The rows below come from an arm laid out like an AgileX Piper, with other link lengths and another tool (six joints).
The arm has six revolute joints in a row. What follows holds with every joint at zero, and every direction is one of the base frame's. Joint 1 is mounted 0.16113 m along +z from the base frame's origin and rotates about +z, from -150 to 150 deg. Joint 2 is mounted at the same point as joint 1 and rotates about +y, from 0 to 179.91 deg. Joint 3 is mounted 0.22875 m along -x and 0.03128 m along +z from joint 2 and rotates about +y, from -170 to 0 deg. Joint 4 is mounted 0.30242 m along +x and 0.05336 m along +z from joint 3 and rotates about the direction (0.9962, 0, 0.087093), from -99.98 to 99.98 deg. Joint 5 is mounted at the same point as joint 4 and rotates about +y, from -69.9 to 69.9 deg. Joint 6 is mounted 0.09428 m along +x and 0.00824 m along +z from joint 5 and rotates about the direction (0.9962, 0, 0.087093), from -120 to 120 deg. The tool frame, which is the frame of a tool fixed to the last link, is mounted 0.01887 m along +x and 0.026 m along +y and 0.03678 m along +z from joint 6; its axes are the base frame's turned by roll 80.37, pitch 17.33 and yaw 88.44 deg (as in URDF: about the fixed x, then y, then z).
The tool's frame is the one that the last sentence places.
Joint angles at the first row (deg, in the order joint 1, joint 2, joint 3, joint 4, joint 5, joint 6):
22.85 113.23 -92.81 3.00 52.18 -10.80
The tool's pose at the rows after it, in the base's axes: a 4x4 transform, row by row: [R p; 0 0 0 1], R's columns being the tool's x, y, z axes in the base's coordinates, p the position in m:
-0.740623 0.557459 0.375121 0.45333; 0.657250 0.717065 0.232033 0.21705; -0.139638 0.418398 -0.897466 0.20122; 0 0 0 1
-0.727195 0.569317 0.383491 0.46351; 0.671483 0.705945 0.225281 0.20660; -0.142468 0.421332 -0.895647 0.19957; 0 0 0 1
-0.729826 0.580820 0.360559 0.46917; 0.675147 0.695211 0.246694 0.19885; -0.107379 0.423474 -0.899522 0.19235; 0 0 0 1
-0.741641 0.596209 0.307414 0.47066; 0.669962 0.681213 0.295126 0.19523; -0.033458 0.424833 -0.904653 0.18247; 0 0 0 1
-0.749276 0.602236 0.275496 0.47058; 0.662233 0.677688 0.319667 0.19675; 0.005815 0.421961 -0.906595 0.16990; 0 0 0 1
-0.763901 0.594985 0.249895 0.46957; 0.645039 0.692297 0.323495 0.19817; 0.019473 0.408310 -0.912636 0.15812; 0 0 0 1
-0.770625 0.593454 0.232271 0.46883; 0.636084 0.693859 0.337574 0.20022; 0.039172 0.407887 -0.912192 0.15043; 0 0 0 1
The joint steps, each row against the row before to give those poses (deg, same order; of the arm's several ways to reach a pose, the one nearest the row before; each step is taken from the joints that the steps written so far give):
-1.49 2.90 -2.86 0.14 0.49 -1.74
-1.58 1.36 -1.58 0.16 0.00 -0.56
-1.58 1.55 -0.86 2.78 0.41 -2.42
-1.39 1.79 -0.66 4.98 1.48 -3.50
-0.28 1.65 0.00 2.48 0.01 -1.77
0.00 1.44 -0.09 0.68 0.11 -1.61
0.00 1.02 0.00 1.35 -0.13 -1.22

